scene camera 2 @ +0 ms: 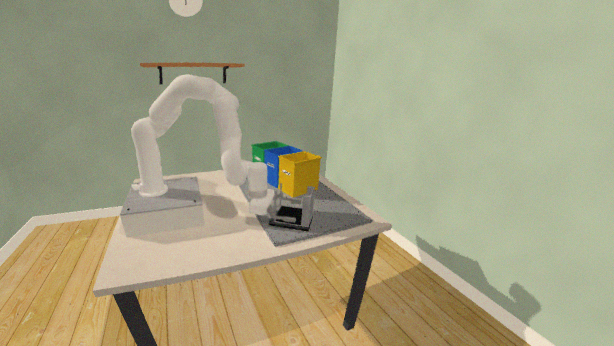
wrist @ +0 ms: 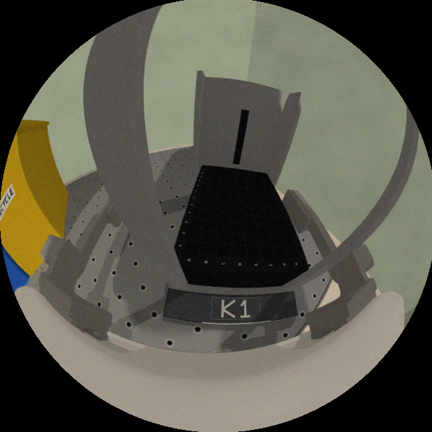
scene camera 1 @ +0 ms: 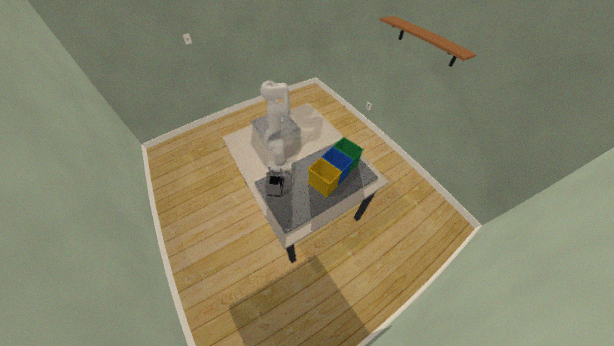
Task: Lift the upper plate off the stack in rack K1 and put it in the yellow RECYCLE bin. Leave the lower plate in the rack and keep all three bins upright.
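Frame: origin at the arm's base, x ahead, y left, z up, level; metres.
Seen in the pictures: hand, tool point: (scene camera 2: 293, 209) (scene camera 1: 278, 183); arm's base, link origin: (scene camera 2: 153, 191).
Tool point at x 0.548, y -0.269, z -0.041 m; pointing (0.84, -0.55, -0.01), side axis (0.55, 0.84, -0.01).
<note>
Pixels of each thing's top centre, then the offset from my tool point to it. Level surfaces: height alone.
- Rack K1, top centre: (scene camera 2: 292, 188) (scene camera 1: 273, 174) dz +0.104, dx -0.015, dy -0.018 m
- black plate stack, top centre: (scene camera 2: 294, 212) (scene camera 1: 274, 184) dz +0.002, dx -0.007, dy -0.025 m
- yellow RECYCLE bin, top centre: (scene camera 2: 300, 156) (scene camera 1: 325, 170) dz +0.135, dx +0.154, dy +0.269 m
- blue bin, top centre: (scene camera 2: 284, 150) (scene camera 1: 337, 158) dz +0.135, dx +0.119, dy +0.397 m
- green bin, top centre: (scene camera 2: 270, 145) (scene camera 1: 348, 147) dz +0.135, dx +0.085, dy +0.525 m
- grey perforated board, surface height: dz -0.045 m
- table, surface height: dz -0.058 m
Rack K1 (scene camera 1: 275, 193) (scene camera 2: 307, 209) (wrist: 220, 110) has a tall back panel, two front posts and a front label. A black plate stack (scene camera 1: 274, 180) (scene camera 2: 290, 215) (wrist: 240, 220) sits in it. Its top face shows in the wrist view; the seam between upper and lower plate does not show clearly. My gripper (scene camera 1: 277, 178) (scene camera 2: 291, 211) (wrist: 206, 197) is open, its fingers low on either side of the rack, nothing held. The left post partly hides one finger in the wrist view. The yellow RECYCLE bin (scene camera 1: 325, 184) (scene camera 2: 300, 176) (wrist: 32, 200) stands upright.
The blue bin (scene camera 1: 337, 158) (scene camera 2: 271, 168) (wrist: 12, 272) stands upright beside the yellow one, with the green bin (scene camera 1: 358, 151) (scene camera 2: 258, 153) beyond it. Rack and bins stand on a grey perforated board (scene camera 1: 342, 196) (scene camera 2: 340, 215) at one end of the table (scene camera 2: 200, 257).
</note>
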